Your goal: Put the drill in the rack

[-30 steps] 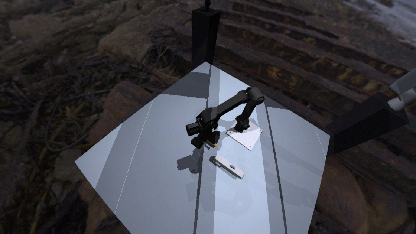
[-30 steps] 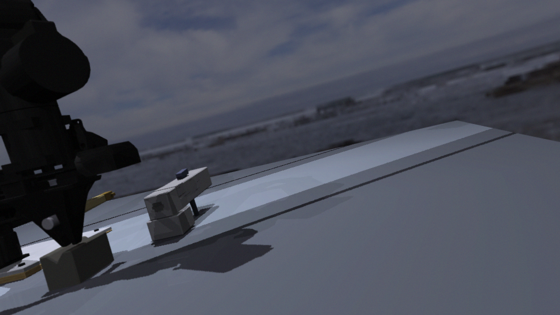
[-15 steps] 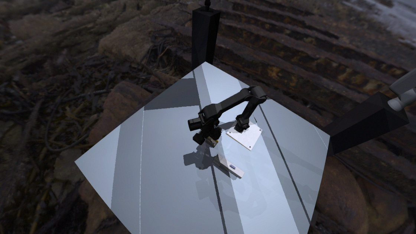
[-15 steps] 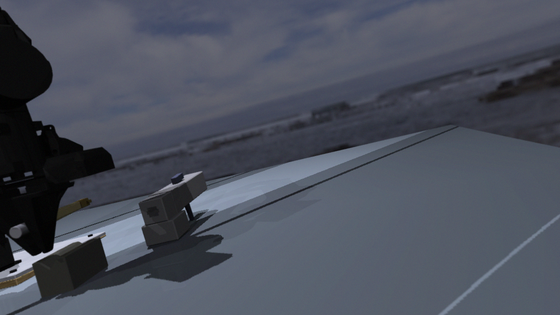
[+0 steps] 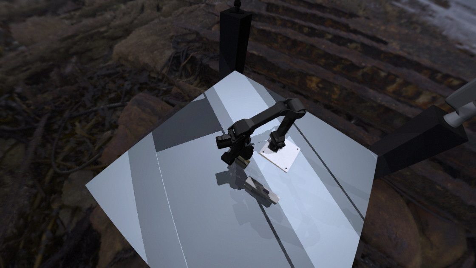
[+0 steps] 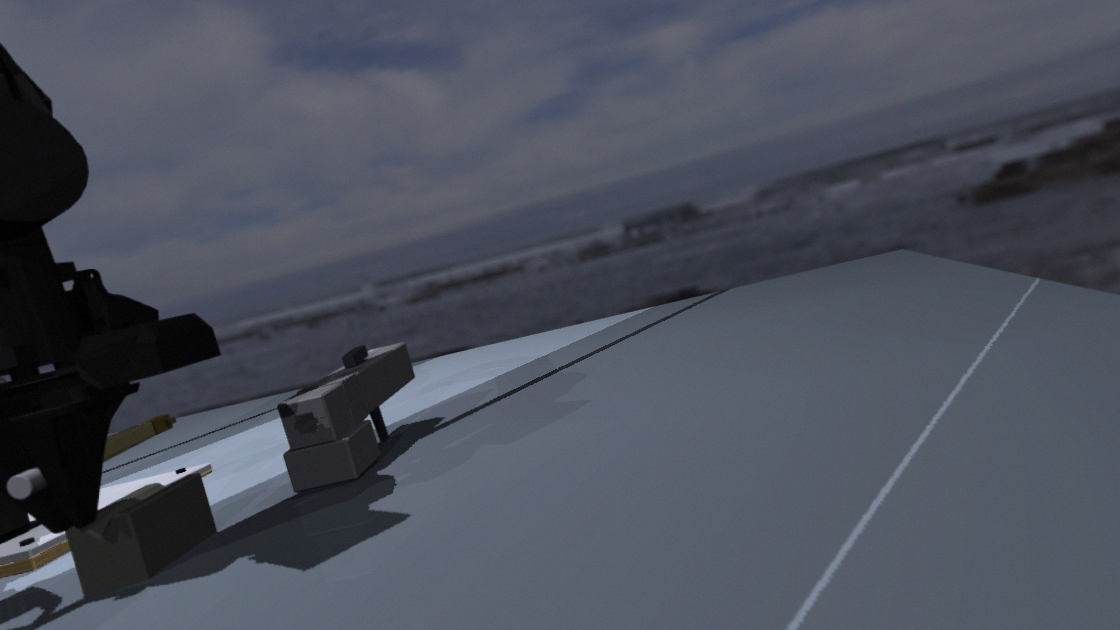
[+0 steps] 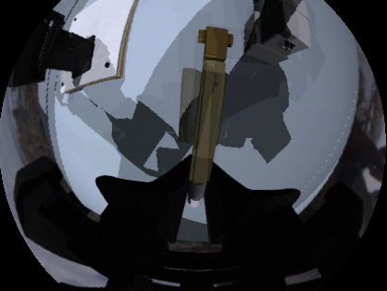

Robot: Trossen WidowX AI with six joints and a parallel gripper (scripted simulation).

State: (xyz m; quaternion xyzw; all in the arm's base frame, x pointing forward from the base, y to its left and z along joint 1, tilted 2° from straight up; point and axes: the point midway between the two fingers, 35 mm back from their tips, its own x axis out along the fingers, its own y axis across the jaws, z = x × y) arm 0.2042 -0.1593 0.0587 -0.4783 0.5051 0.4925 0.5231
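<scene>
Right now my gripper tip is 4 cm to the right of the drill and 3 cm below it. From my gripper tip the other things lie so: grey fixture block: 21 cm to the left, 9 cm ahead; rack: 5 cm to the left, 2 cm below; dark key: 24 cm to the left, 9 cm ahead, 1 cm above.
</scene>
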